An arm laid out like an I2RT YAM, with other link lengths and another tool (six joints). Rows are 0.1 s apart.
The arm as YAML. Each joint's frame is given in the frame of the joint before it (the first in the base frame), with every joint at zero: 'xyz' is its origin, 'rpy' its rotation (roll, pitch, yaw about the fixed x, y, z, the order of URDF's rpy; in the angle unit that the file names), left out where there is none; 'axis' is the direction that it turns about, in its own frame. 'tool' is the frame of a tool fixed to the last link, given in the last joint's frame.
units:
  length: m
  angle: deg
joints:
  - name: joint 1
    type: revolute
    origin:
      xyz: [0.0, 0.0, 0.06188]
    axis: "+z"
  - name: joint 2
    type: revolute
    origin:
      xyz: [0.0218, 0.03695, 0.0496]
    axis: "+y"
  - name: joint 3
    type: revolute
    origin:
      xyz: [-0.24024, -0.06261, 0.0]
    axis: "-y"
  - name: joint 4
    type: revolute
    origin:
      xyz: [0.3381, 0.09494, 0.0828]
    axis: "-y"
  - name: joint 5
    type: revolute
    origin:
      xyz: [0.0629, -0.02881, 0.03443]
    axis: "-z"
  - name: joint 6
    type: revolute
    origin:
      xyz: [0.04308, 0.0, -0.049]
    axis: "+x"
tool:
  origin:
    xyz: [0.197, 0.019, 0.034]
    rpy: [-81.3, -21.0, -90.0]
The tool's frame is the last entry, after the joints.
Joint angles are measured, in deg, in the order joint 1, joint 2, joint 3, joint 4, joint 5, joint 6. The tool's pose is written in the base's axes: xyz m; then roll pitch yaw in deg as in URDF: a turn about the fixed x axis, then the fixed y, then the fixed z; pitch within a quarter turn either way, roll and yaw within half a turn. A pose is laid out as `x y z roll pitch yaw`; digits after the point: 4 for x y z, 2 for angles.
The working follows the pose.
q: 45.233 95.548 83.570 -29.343 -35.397 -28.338
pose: 0.2599 0.5550 0.2080 -115.92 -18.69 11.13
Where each joint sits with the arm in this pose, in the base's axes (m; each line is computed from the numbers above, not from the rounded line before):
joint 1: 0.0000 0.0000 0.0619
joint 2: -0.0109 0.0415 0.1115
joint 3: 0.0499 0.0139 0.3506
joint 4: 0.2275 0.3278 0.3614
joint 5: 0.2973 0.3572 0.3458
joint 6: 0.2753 0.3705 0.2858
the tool: 0.2599 0.5550 0.2080

